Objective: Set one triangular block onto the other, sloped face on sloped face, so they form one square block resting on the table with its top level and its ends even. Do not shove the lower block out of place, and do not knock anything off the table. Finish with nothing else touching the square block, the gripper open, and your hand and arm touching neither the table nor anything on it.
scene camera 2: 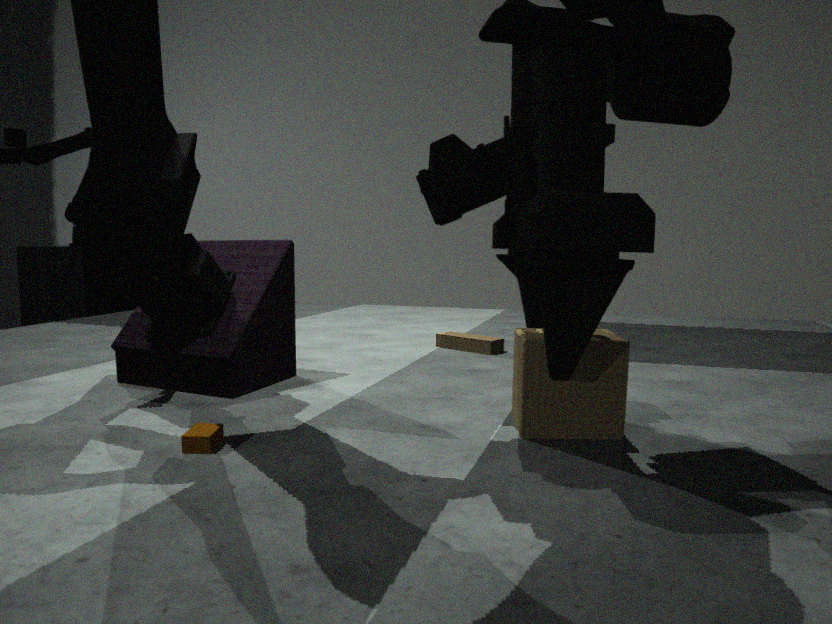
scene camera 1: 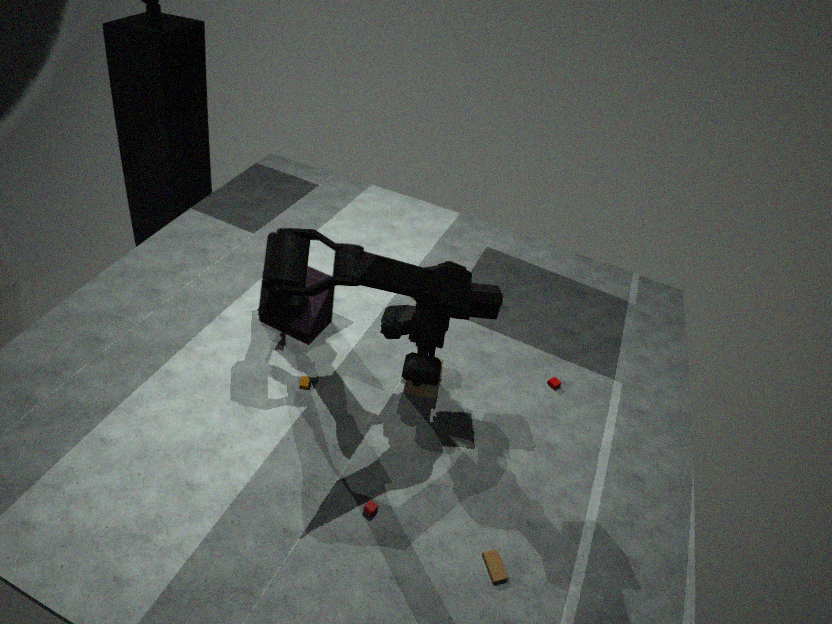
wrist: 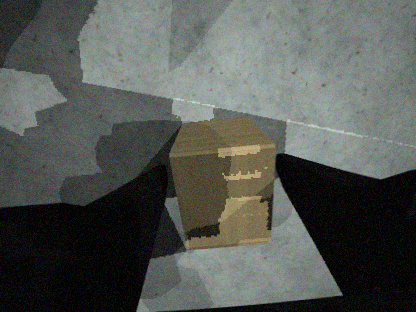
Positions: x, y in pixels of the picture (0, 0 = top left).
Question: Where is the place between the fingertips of my gripper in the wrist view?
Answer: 221, 166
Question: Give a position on a tan bar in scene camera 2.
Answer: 487, 345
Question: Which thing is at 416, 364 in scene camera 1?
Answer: My gripper.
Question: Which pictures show my gripper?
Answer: Scene camera 2, scene camera 1 and the wrist view: all of them.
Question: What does my gripper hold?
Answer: Nothing.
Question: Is my gripper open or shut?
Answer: Open.
